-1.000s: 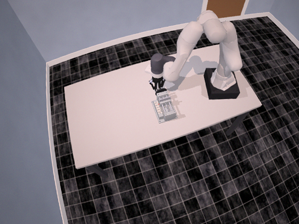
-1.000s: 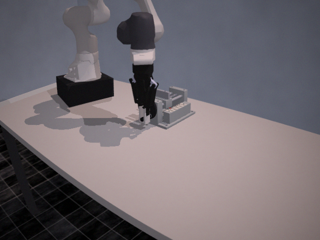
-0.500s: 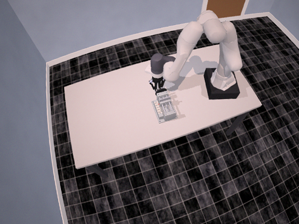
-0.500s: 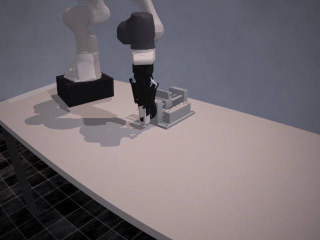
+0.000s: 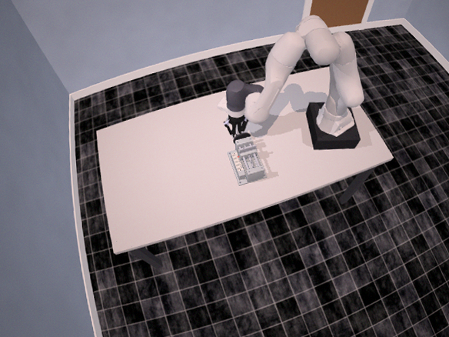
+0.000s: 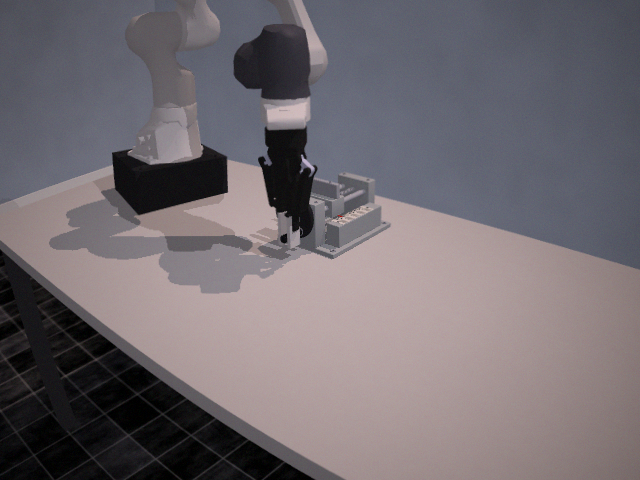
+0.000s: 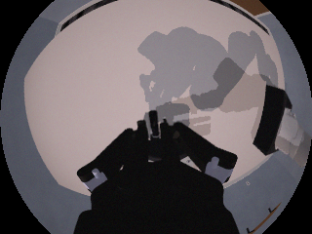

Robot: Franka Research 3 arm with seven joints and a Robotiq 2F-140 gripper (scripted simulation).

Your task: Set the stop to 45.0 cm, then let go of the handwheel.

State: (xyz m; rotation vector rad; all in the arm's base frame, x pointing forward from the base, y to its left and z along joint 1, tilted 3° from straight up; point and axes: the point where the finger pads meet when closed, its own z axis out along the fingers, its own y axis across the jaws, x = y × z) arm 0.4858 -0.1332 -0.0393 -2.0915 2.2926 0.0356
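The black handwheel lies 2 cm to the left of my hand and 1 cm below it. From my hand the other things lie so: grey stop fixture 12 cm to the left, 3 cm above.
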